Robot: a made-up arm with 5 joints.
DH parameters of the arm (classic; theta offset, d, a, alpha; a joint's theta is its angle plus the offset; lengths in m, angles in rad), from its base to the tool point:
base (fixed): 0 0.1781 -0.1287 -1.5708
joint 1: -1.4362 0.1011 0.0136 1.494
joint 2: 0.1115 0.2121 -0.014 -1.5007
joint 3: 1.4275 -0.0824 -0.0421 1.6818
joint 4: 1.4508 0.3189 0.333 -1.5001
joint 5: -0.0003 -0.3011 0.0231 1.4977
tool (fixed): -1.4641 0.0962 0 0
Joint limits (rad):
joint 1: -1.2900..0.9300
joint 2: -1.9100..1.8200
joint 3: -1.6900..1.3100
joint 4: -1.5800..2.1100
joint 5: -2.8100..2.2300
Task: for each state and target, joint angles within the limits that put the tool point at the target. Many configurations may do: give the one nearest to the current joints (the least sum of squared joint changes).
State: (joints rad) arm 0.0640 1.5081 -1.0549 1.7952 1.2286
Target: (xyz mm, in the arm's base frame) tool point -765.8 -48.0 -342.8
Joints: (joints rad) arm -0.7400 1.3162 -0.7920 1.8800 1.0004
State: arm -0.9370 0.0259 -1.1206 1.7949 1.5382
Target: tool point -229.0 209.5 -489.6
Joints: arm -0.7257 0.0944 -1.5194 1.6536 1.8768
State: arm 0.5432 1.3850 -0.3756 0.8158 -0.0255
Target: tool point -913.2 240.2 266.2
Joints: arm 0.2009 1.3992 -0.5733 1.5184 0.2206
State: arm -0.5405 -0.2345 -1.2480 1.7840 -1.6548
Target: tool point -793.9 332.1 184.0
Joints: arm -0.0642 -0.4373 -1.0028 1.6460 -1.3193
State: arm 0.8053 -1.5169 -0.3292 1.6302 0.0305
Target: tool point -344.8 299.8 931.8
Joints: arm 0.9300 -1.4627 -0.8849 1.5270 0.1494
